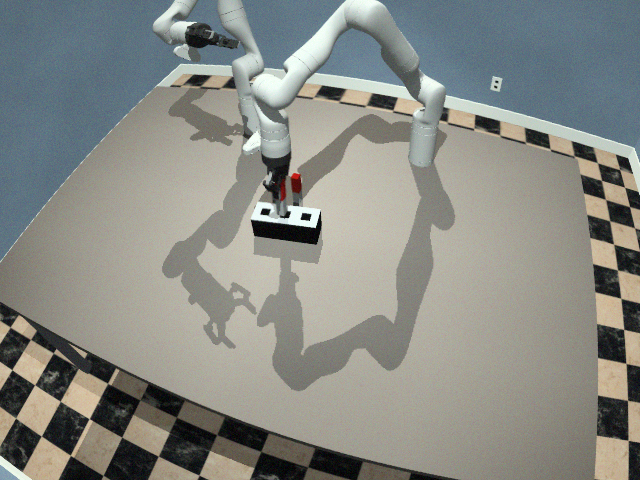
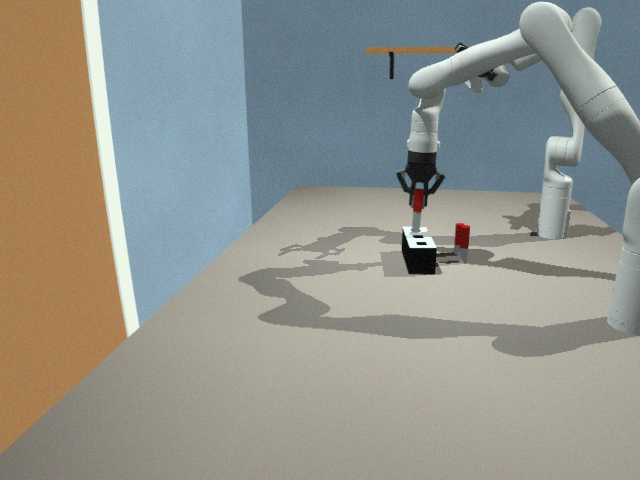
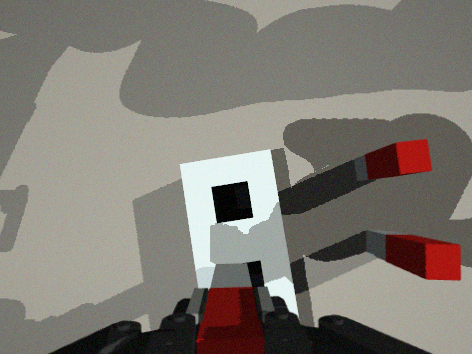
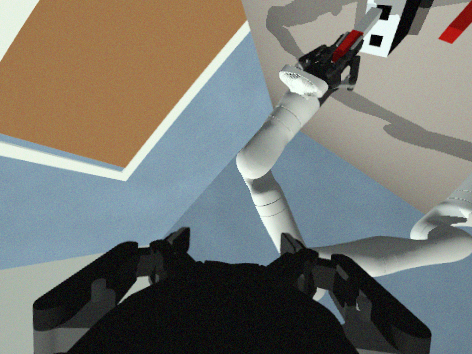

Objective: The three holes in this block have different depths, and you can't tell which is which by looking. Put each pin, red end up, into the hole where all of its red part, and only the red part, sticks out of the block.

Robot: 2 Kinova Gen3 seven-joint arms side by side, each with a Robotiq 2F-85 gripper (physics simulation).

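Frame: origin at the left arm's base, x right, y back, z down, level; millimetres.
Seen in the pictures: left gripper, between the fingertips: (image 1: 279,195) (image 2: 417,207) (image 3: 231,307) (image 4: 354,37); right gripper, between the fingertips: (image 1: 226,40) (image 4: 234,240); left arm's base, origin of its link: (image 1: 420,158) (image 2: 629,324); right arm's base, origin of its link: (image 1: 255,128) (image 2: 550,235).
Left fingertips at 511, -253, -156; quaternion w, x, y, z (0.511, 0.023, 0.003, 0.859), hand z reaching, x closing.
Observation:
Offsets run from my left fingertips to a thing's middle, as dx, dy, dz. Level surfaces: height alone.
The block {-10, +2, +118} (image 1: 284,230) (image 2: 419,260) (image 3: 200,200) (image 4: 382,47) has a white top with three square holes. My left gripper (image 1: 279,194) (image 2: 418,201) (image 3: 231,307) is shut on a pin {-3, -2, +7} (image 2: 417,192) (image 3: 230,320) (image 4: 348,45), red end up and nearly upright. Its grey lower end is at the block top by the middle hole, part of which shows beside it; I cannot tell whether it touches. Two other pins stand red end up beside the block: one pin (image 2: 465,236) (image 3: 414,157) and another pin (image 2: 458,232) (image 3: 442,260). My right gripper (image 1: 236,44) (image 4: 234,240) is open, far from the block.
The block and pins stand on the large table {dz +155} (image 1: 491,310) (image 2: 361,403). The left arm (image 1: 382,25) (image 2: 480,56) arches above the table. The right arm (image 1: 248,67) (image 2: 555,206) stands farther back. A brown shelf (image 2: 408,50) is on the wall.

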